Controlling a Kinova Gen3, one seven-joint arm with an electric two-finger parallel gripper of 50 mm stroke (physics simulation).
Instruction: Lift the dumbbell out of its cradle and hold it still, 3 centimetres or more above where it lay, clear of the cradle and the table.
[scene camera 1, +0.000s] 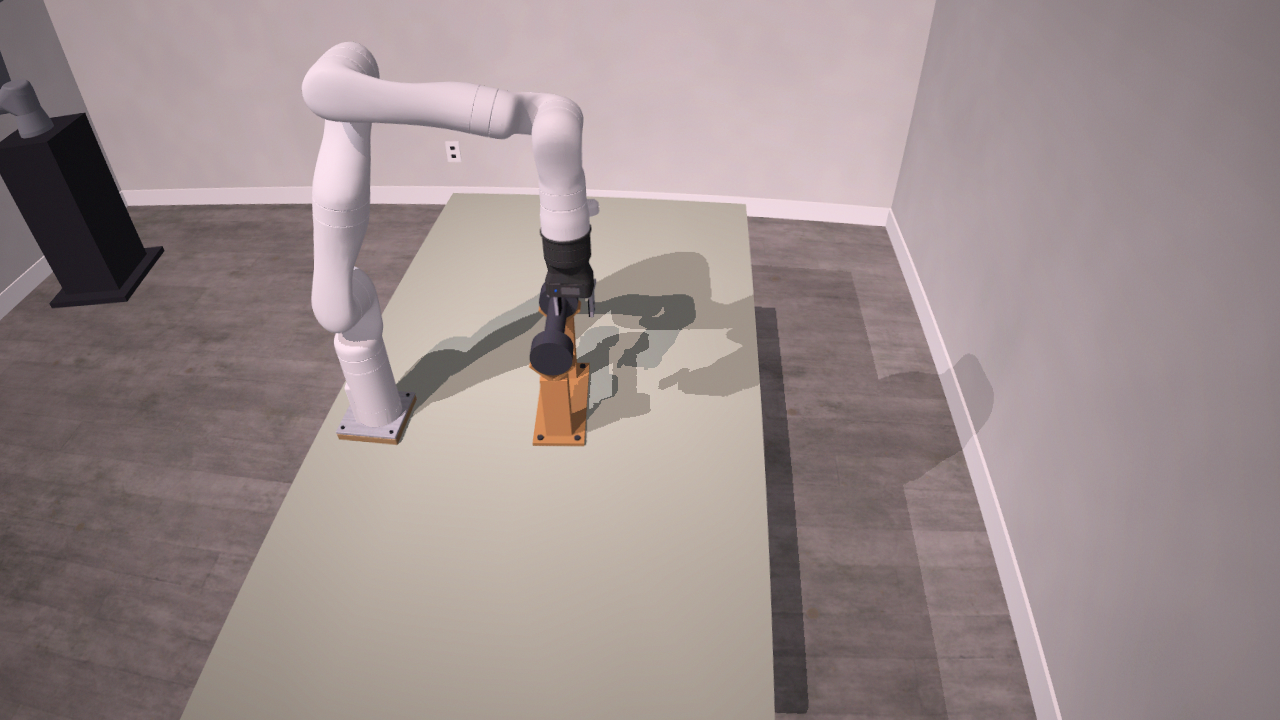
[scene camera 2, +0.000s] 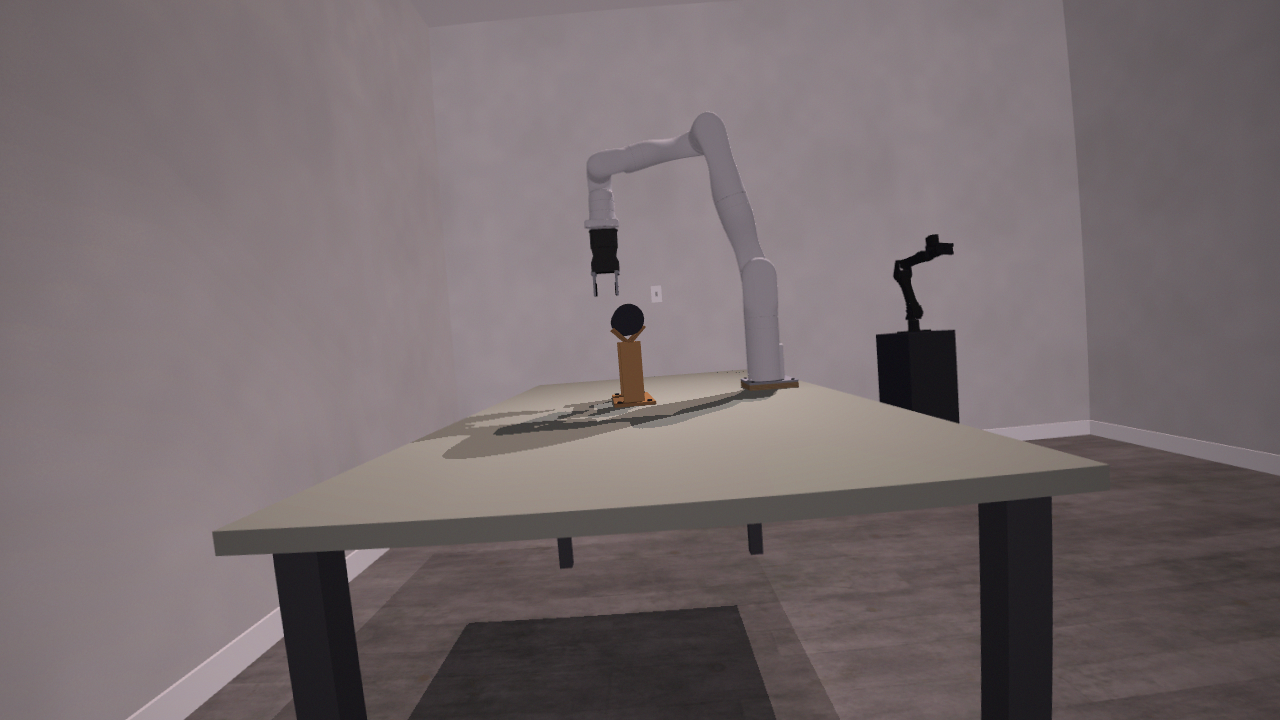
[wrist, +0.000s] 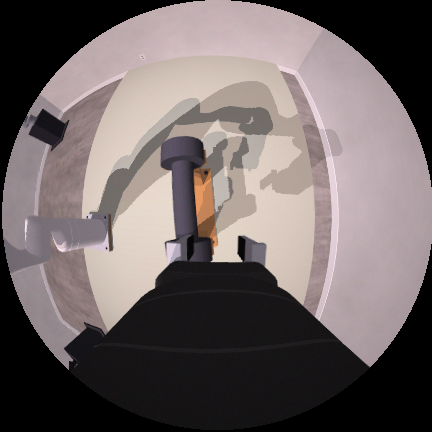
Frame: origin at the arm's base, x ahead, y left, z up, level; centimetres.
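Seen in the pictures: gripper, fingertip midpoint: (scene camera 1: 575, 312) (scene camera 2: 606, 295) (wrist: 215, 244); arm's base, origin of the base link: (scene camera 1: 380, 411) (scene camera 2: 764, 379) (wrist: 97, 231).
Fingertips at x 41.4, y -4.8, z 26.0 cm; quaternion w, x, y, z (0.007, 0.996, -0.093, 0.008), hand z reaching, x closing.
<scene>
Offsets run from my fingertips to a thing's top centre. Level surfaces: height alone.
The dark dumbbell @(dx -3.9, dy +6.5, dz -3.6 cm) (scene camera 1: 551, 352) (scene camera 2: 627, 319) (wrist: 184, 200) lies level in the orange cradle @(dx -3.9, dy +6.5, dz -9.1 cm) (scene camera 1: 556, 407) (scene camera 2: 631, 371) (wrist: 205, 200), its heads at the two ends. In scene camera 2 one round head shows end-on above a V-shaped rest. My gripper (scene camera 1: 573, 308) (scene camera 2: 605, 291) (wrist: 215, 244) points down, open and empty. In scene camera 2 its fingertips are a little above the dumbbell and offset to the left of it. In the wrist view the dumbbell lies left of the middle between the fingers; the left finger covers part of its lower end.
The cradle stands on the pale table @(dz -28.2 cm) (scene camera 1: 501, 573) (scene camera 2: 662, 501) (wrist: 145, 270). The arm's base plate (scene camera 1: 368, 434) (scene camera 2: 769, 384) (wrist: 107, 232) is on the table, left of the cradle in scene camera 1. A black pedestal (scene camera 1: 67, 210) (scene camera 2: 917, 376) with another small arm stands off the table.
</scene>
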